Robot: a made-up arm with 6 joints. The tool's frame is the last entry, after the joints.
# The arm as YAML. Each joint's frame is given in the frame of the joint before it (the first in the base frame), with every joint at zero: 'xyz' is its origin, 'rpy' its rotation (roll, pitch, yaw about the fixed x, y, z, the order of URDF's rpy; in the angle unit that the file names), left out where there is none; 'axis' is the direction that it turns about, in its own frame. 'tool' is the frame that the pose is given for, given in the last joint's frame.
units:
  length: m
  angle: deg
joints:
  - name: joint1
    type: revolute
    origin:
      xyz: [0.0, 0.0, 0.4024]
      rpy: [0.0, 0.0, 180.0]
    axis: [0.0, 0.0, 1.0]
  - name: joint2
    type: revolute
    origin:
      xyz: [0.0, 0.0, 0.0]
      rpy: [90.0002, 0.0, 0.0]
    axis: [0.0, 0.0, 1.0]
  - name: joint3
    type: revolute
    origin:
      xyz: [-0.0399, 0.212, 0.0]
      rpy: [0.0, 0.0, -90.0]
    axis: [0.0, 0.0, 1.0]
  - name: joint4
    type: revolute
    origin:
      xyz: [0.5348, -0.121, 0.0]
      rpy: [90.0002, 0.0, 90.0]
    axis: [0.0, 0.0, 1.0]
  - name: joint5
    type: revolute
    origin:
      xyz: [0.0, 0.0, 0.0]
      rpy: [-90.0, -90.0, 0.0]
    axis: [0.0, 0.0, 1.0]
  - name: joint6
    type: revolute
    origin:
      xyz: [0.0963, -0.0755, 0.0]
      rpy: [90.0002, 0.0, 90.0]
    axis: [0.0, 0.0, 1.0]
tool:
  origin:
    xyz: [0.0, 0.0, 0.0]
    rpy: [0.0, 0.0, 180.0]
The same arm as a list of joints. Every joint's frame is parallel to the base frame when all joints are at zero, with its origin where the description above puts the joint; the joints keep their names.
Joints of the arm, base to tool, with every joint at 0 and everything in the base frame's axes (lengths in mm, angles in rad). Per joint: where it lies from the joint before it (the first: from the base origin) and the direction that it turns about. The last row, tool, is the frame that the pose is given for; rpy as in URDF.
joint1: axis 0 0 1 origin 0 0 402.4
joint2: axis 0 1 0 origin 0 0 0
joint3: axis 0 1 0 origin 39.9 0 212
joint4: axis 0 0 -1 origin 121 0 -534.8
joint5: axis 0 1 0 origin 0 0 0
joint6: axis 0 0 -1 origin 75.5 0 -96.3
tool: origin 0 0 0 rpy 3.1416 0 0

